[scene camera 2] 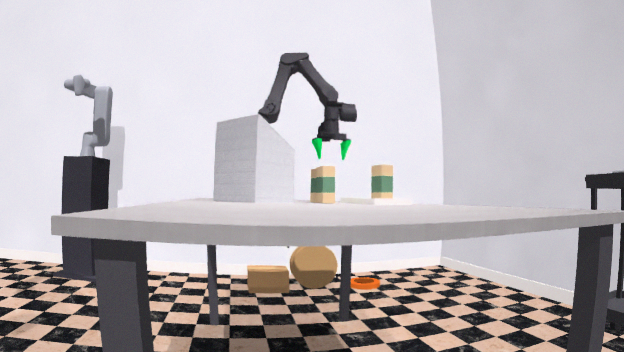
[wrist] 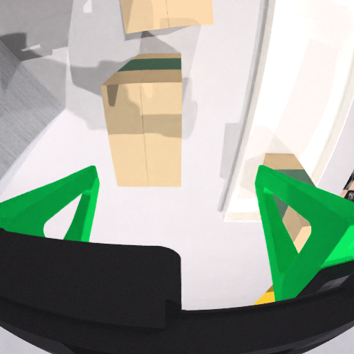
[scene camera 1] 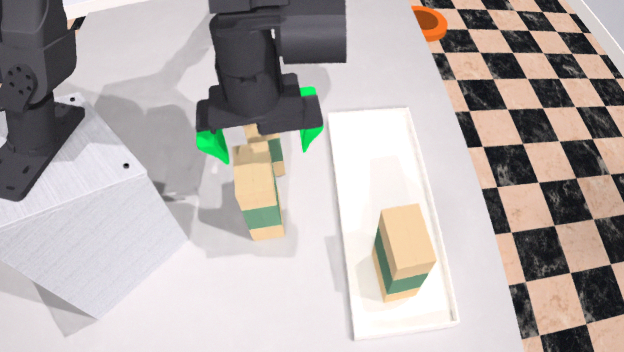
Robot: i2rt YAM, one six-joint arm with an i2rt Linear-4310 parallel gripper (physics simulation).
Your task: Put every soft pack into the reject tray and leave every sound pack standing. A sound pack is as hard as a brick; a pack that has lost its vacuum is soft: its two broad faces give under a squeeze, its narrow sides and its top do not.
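Places are measured from the arm's base along level axes (x ahead, y left, z up), in millimetres.
Pixels of known places: gripper, fingertip midpoint: (scene camera 2: 331, 159) (scene camera 1: 265, 154); arm's base at its link origin: (scene camera 2: 255, 135) (scene camera 1: 34, 147).
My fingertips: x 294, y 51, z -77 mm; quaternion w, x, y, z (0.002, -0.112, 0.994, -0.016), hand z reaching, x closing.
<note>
Ahead of a thing's pixels: the offset from my fingertips to its top centre.
My gripper (scene camera 1: 266, 156) (scene camera 2: 331, 159) (wrist: 176, 174) is open and empty, above the packs, which stand on the table. The nearer pack {10 mm back, 3 mm left, 29 mm down} (scene camera 1: 257, 190) (wrist: 145, 135), tan with a green band, stands upright; in the wrist view it lies ahead of the fingertips, left of centre. A second pack {22 mm back, 117 mm left, 89 mm down} (scene camera 1: 276, 150) (wrist: 167, 15) stands behind it, partly hidden by the gripper in scene camera 1. In scene camera 2 the two overlap. A third pack {180 mm ahead, 91 mm right, 27 mm down} (scene camera 1: 407, 250) (scene camera 2: 382, 182) (wrist: 295, 177) stands upright near the front end of the white tray (scene camera 1: 360, 135) (scene camera 2: 355, 201) (wrist: 300, 75).
A large grey block (scene camera 1: 100, 250) (scene camera 2: 235, 162) (wrist: 25, 110) stands left of the packs and bears the arm's base. The table's right edge runs beyond the tray. An orange ring (scene camera 1: 440, 32) (scene camera 2: 365, 287) and a tan box (scene camera 2: 268, 279) are on the floor.
</note>
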